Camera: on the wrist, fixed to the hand. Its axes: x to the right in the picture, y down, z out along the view.
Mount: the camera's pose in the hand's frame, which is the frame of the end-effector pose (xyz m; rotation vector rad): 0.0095 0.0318 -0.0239 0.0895 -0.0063 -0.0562
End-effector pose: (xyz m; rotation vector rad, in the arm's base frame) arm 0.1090 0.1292 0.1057 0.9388 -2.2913 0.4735
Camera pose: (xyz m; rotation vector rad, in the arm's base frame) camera 0.0903 0.1587 0.1269 1.0468 -2.2588 0.5535
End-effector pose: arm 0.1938 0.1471 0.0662 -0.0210 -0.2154 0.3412
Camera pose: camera 0.1971 0.1806 0.0430 0.0743 -0.2064 0.2947
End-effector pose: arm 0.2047 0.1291 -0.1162 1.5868 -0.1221 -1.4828
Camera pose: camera 0.2428 0.1182 -0.1060 1.6693 -0.1504 -1.5446
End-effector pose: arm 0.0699 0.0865 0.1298 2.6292 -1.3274 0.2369
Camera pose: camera 0.0484 0.0662 0.1581 2.7387 -1.2711 0.2865
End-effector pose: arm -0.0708 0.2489 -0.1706 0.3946 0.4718 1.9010
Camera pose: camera -0.1111 0.2438 -0.1750 0.4415 0.5597 1.8283
